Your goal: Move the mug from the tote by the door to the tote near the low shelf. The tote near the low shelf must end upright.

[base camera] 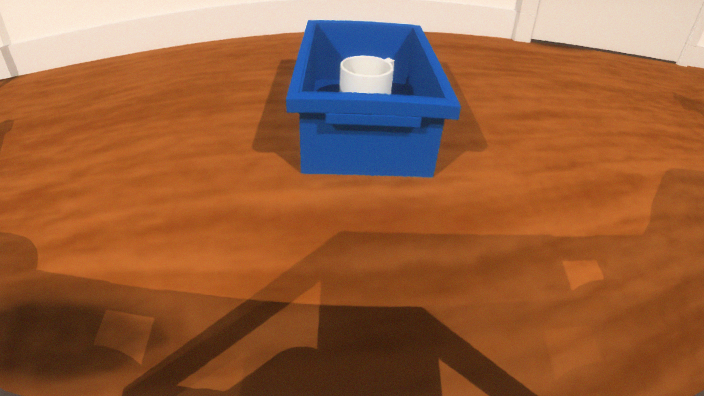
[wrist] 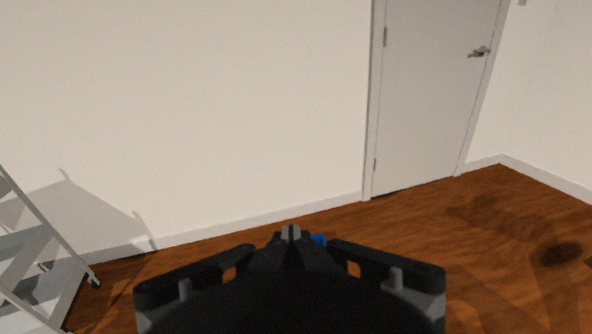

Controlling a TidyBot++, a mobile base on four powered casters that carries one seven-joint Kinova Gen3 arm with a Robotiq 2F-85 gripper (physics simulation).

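Places are measured from the arm's base along level axes (x back, y down, z right), in metres.
Pixels of known places: gripper, fingertip midpoint: [wrist: 291, 237].
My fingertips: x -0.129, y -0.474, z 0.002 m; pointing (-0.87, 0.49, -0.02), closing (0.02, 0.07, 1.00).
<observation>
Behind a point stands the place of what it marks.
A white mug [base camera: 366, 77] {x -0.640, y 0.311, z 0.025 m} stands upright inside the blue tote by the door [base camera: 367, 147] {x -0.525, y 0.352, z 0.027 m} in the base camera view. The tote stands upright on the floor, ahead of the base. In the wrist view a small blue corner of this tote [wrist: 318, 240] {x -0.797, y 0.310, z 0.091 m} shows just right of the fingertips; the rest is hidden behind the gripper. My gripper [wrist: 291, 237] {x -0.129, y -0.474, z 0.002 m} is shut and empty, in the air, apart from the tote and the mug. The tote near the low shelf does not show in either view.
The wall with its white baseboard [base camera: 150, 37] {x -1.004, y 0.362, z -0.499 m} [wrist: 210, 231] {x -0.990, y 0.344, z -0.571 m} runs behind the tote. A white door [wrist: 425, 95] {x -1.252, y -0.297, z 0.848 m} is at the right of the wrist view. A grey wheeled cart [wrist: 42, 220] {x -0.702, y -0.089, z -1.148 m} stands at the left there. Shadows lie across the wooden floor [base camera: 150, 215] {x -0.433, y 0.397, z -0.244 m}.
</observation>
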